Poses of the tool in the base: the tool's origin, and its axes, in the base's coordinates. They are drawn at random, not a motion.
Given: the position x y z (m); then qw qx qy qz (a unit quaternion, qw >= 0).
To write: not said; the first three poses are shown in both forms.
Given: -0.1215, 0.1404, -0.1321, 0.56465, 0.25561, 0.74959, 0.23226
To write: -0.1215, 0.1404, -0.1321, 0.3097, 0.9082, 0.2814, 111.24
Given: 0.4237, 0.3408, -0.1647, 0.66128, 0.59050, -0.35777, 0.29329
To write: 0.4237, 0.3408, -0.1647, 0.7872, -0.4769, 0.3910, 97.20
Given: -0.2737, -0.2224, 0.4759, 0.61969, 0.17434, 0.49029, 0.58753
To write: -0.2737, -0.2224, 0.4759, 0.2221, 0.6247, 0.7486, 103.41
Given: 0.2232, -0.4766, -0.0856, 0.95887, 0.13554, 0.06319, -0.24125
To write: 0.2232, -0.4766, -0.0856, 0.4775, 0.2226, -0.8499, 32.98
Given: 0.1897, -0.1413, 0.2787, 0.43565, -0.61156, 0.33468, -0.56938
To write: 0.1897, -0.1413, 0.2787, -0.6794, 0.3718, -0.6326, 128.35
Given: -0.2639, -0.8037, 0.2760, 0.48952, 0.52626, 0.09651, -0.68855
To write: -0.2639, -0.8037, 0.2760, 0.6035, 0.1107, -0.7896, 121.38
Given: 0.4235, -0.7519, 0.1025, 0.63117, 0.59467, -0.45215, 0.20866
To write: 0.4235, -0.7519, 0.1025, 0.7667, -0.5829, 0.2690, 101.73
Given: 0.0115, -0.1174, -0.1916, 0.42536, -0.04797, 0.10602, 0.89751
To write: 0.0115, -0.1174, -0.1916, -0.0530, 0.1171, 0.9917, 129.65
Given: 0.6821, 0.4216, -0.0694, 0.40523, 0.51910, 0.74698, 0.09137
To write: 0.6821, 0.4216, -0.0694, 0.5678, 0.8171, 0.0999, 132.19
